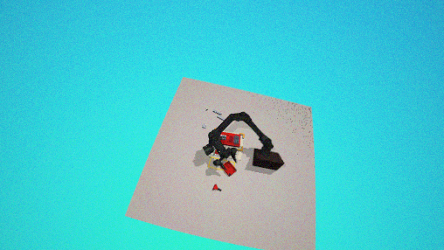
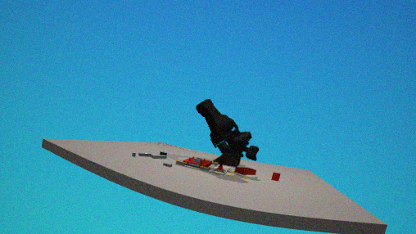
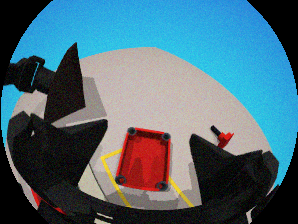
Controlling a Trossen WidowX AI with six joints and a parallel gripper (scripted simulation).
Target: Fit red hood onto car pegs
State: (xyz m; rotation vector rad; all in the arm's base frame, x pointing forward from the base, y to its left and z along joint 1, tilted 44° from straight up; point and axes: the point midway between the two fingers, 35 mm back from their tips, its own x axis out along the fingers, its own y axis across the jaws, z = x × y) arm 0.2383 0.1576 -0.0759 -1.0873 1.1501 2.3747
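Right now my gripper tip is 70 mm above the red hood and 10 mm short of it. Also, from my gripper tip: white jig (210 mm to the right, 90 mm ahead, 70 mm below).
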